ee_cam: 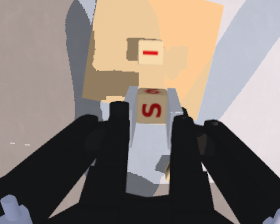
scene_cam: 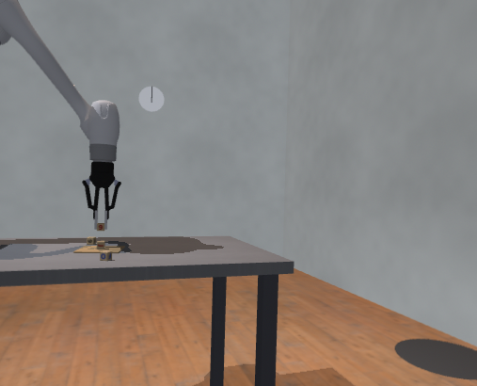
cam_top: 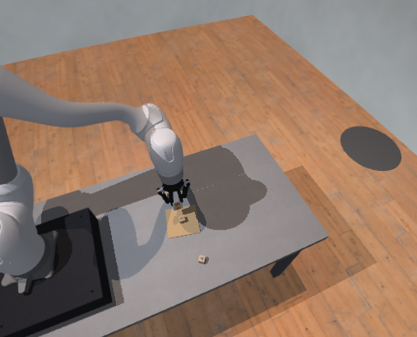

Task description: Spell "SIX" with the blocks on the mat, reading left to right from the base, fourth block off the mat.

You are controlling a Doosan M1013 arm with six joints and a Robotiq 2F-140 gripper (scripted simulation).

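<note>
The tan mat lies 1 cm ahead of my hand, 4 cm to the right of it and 10 cm below it. From my hand the other things lie so: block: 5 cm behind, 10 cm to the left, 9 cm below.
</note>
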